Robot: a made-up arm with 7 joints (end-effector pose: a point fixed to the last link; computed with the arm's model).
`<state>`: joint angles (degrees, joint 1 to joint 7).
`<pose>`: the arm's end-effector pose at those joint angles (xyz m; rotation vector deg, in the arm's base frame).
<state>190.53 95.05 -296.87 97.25 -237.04 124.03 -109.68</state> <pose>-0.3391 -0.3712 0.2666 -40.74 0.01 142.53</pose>
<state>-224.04 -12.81 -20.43 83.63 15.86 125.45 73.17</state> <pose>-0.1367 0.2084 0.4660 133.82 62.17 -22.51</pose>
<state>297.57 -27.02 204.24 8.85 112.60 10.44 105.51</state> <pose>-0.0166 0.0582 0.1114 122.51 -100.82 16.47</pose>
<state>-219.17 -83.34 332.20 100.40 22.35 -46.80 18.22</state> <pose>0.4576 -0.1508 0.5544 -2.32 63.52 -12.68</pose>
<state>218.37 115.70 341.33 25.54 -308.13 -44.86 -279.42</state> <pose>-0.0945 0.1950 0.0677 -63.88 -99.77 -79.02</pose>
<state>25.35 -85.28 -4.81 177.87 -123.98 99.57 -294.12</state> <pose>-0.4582 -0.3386 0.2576 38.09 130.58 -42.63</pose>
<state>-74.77 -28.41 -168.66 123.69 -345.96 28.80 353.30</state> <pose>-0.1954 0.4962 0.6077 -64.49 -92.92 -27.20</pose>
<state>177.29 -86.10 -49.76 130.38 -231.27 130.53 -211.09</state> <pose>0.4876 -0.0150 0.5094 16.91 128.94 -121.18</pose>
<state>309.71 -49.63 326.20 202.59 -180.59 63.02 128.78</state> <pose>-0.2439 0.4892 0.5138 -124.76 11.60 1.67</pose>
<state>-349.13 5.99 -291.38 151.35 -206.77 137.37 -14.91</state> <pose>-0.0228 -0.0068 0.8236 59.10 -92.40 36.02</pose>
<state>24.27 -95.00 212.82 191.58 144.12 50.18 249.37</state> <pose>-0.5783 -0.2064 0.3648 -13.83 -36.07 83.21</pose>
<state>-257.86 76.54 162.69 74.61 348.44 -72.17 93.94</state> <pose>-0.1145 0.2857 0.6530 -12.56 61.68 166.33</pose>
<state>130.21 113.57 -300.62 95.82 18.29 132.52 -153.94</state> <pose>-0.2685 -0.0903 0.1529 40.37 20.86 98.52</pose>
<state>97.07 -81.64 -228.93 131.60 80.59 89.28 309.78</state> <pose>-0.0590 -0.5288 0.1061 -120.32 94.15 -33.36</pose>
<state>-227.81 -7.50 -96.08 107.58 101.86 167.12 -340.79</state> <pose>0.0786 0.1515 0.6647 -61.41 -96.27 74.82</pose>
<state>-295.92 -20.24 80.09 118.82 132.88 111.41 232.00</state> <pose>-0.3142 -0.1206 0.7562 84.95 -9.39 16.83</pose>
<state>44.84 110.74 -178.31 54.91 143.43 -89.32 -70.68</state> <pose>0.0537 0.1553 0.3887 -80.75 -76.99 75.02</pose>
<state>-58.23 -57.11 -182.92 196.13 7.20 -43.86 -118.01</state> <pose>-0.1126 0.1966 0.7370 -5.22 1.92 -172.36</pose>
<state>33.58 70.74 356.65 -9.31 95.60 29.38 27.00</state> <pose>-0.1158 -0.1077 0.2250 55.88 -90.39 -40.39</pose>
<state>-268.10 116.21 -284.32 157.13 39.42 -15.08 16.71</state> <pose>-0.0233 0.5012 -0.0382 -125.66 37.38 31.04</pose>
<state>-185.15 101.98 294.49 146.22 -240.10 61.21 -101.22</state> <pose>-0.5474 0.1941 0.0567 51.07 -131.46 11.18</pose>
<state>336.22 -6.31 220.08 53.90 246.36 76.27 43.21</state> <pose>-0.4083 -0.0193 0.3546 38.39 -98.37 -106.58</pose>
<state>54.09 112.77 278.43 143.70 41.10 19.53 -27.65</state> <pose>0.4886 0.3348 0.0754 92.80 90.28 46.48</pose>
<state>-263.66 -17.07 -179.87 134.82 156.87 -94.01 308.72</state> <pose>-0.0188 -0.2520 0.5270 -54.04 -153.39 44.03</pose>
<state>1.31 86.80 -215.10 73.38 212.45 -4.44 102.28</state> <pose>0.0688 0.1683 0.6479 -21.33 -34.31 -36.50</pose>
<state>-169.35 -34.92 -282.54 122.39 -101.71 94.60 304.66</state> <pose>0.1609 -0.2123 0.8027 37.08 -47.15 -105.42</pose>
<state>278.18 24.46 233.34 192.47 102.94 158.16 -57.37</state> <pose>0.0255 -0.2947 0.5756 -164.82 63.10 33.02</pose>
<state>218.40 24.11 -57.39 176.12 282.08 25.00 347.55</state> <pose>-0.2147 -0.1912 0.8684 10.91 -23.31 -112.98</pose>
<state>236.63 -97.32 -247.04 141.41 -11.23 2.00 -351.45</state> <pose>0.4419 0.4249 0.1499 82.98 93.02 74.47</pose>
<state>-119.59 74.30 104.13 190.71 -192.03 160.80 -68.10</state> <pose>-0.3200 -0.2076 0.3841 -45.44 102.67 63.05</pose>
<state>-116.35 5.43 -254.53 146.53 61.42 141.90 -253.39</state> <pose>0.1734 0.0695 0.7083 -122.48 78.05 31.36</pose>
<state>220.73 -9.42 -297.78 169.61 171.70 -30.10 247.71</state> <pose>0.0846 -0.1290 0.8249 23.11 -44.34 152.14</pose>
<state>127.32 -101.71 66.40 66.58 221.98 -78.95 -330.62</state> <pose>-0.0898 -0.2061 0.2628 -130.81 23.01 66.34</pose>
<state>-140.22 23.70 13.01 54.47 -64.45 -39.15 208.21</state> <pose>-0.1229 -0.3799 0.3408 83.43 93.47 -50.99</pose>
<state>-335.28 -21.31 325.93 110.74 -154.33 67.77 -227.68</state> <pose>0.1635 -0.1722 0.8536 -6.16 -47.99 130.48</pose>
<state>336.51 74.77 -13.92 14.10 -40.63 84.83 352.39</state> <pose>-0.1270 -0.0494 0.2059 -49.73 -29.66 148.83</pose>
